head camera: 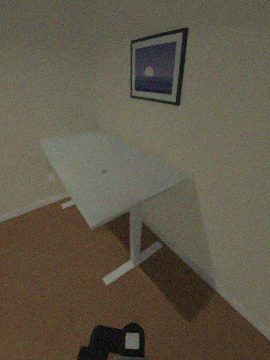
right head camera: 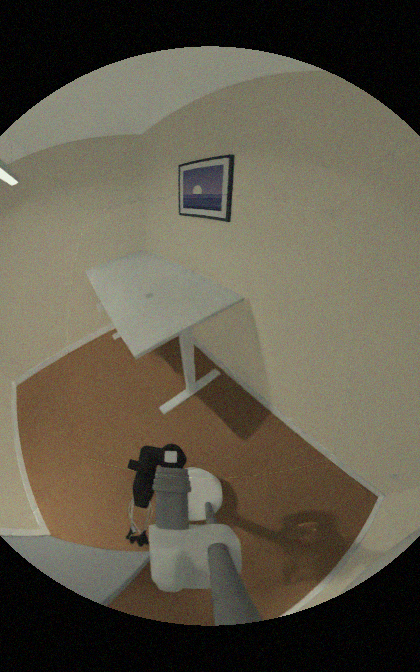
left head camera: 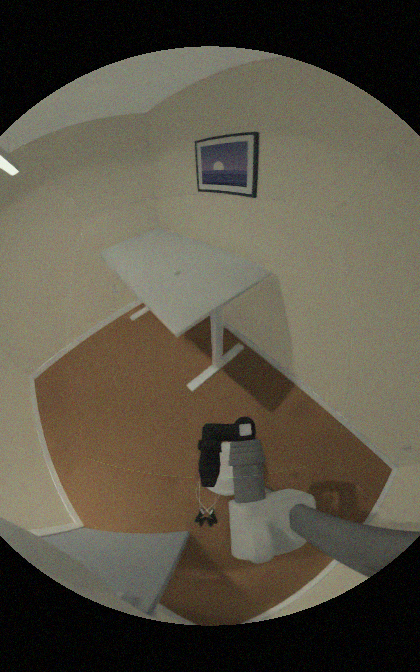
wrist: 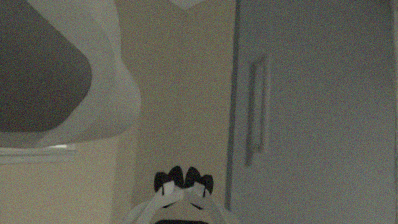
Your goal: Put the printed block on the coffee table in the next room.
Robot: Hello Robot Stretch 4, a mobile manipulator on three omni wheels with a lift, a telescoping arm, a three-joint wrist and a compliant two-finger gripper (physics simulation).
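Frame: origin at the robot's base, x ahead, y left, z up, level; centimetres.
Seen in the pictures: gripper, fingertip midpoint: [wrist: 184, 179].
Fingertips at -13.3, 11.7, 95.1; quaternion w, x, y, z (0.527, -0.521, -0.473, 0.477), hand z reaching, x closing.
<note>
Offsets run from my fingertips to a thing's middle, as dx, dy, dz. "pt": to the spot under its first point. Level surfaces: height alone.
My gripper [left head camera: 206, 517] [right head camera: 137, 538] [wrist: 184, 179] is shut, with its dark fingertips together and no object between them. It hangs beside the arm, above the brown floor. The printed block does not show in these views. A coffee table does not show either. A tall white desk @[dz -2.9] [head camera: 110, 185] [left head camera: 185, 285] [right head camera: 160, 310] stands by the wall, well apart from the gripper. A small grey patch @[pt +121.6, +13.3, -1.2] [head camera: 104, 171] [left head camera: 177, 273] [right head camera: 149, 295] lies on the desk top, too small and blurred to identify.
A grey door [left head camera: 125, 560] [right head camera: 90, 565] [wrist: 320, 125] stands close to the gripper at the lower left of the side head views. Its long handle @[pt -37.5, +28.6, +15.7] [wrist: 265, 105] shows in the wrist view. A framed picture [head camera: 157, 67] [left head camera: 225, 164] [right head camera: 205, 187] hangs above the desk. Walls stand around the floor.
</note>
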